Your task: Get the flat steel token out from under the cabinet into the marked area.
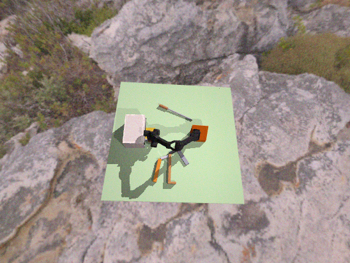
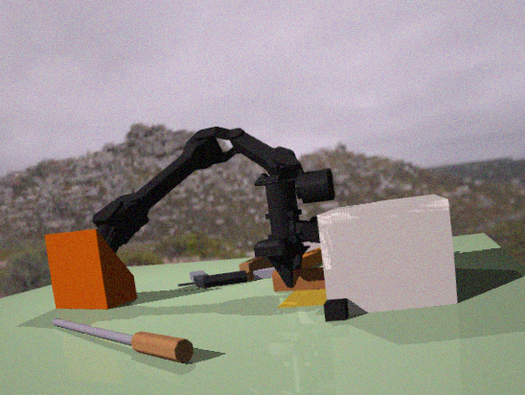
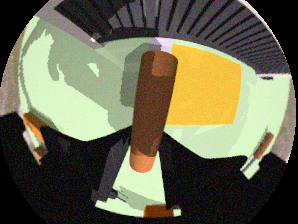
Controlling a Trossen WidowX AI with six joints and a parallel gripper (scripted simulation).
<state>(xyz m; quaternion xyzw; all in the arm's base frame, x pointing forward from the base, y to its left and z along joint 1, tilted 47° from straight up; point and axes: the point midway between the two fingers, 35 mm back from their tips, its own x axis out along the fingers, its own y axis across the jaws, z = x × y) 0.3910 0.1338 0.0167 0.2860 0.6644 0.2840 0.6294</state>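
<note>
Right now my gripper tip is 290 mm past the grey bar and 140 mm to the right of it. Also, from my gripper tip: grey token: 230 mm ahead, 40 mm to the right; then orange bar: 60 mm behind, 290 mm to the left, 10 mm above.
</note>
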